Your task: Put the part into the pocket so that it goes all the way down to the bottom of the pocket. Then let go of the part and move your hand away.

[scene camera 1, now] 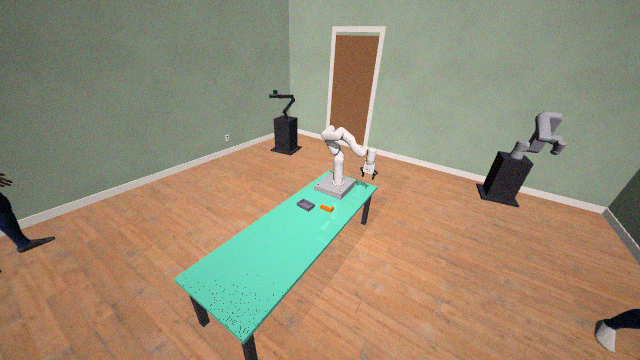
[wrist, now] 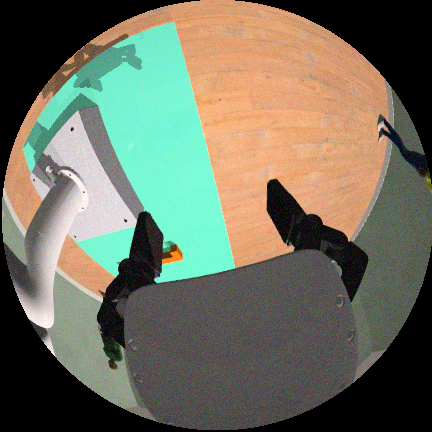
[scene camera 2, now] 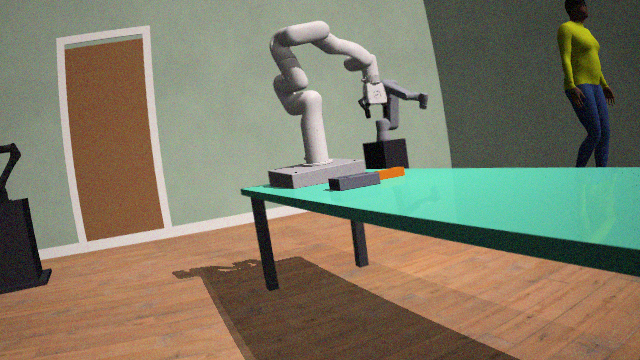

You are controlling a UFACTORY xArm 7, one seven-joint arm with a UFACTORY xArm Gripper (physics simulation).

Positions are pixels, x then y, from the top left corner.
Labels:
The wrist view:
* my gripper: 209, 208
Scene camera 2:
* grey pocket block: 347, 182

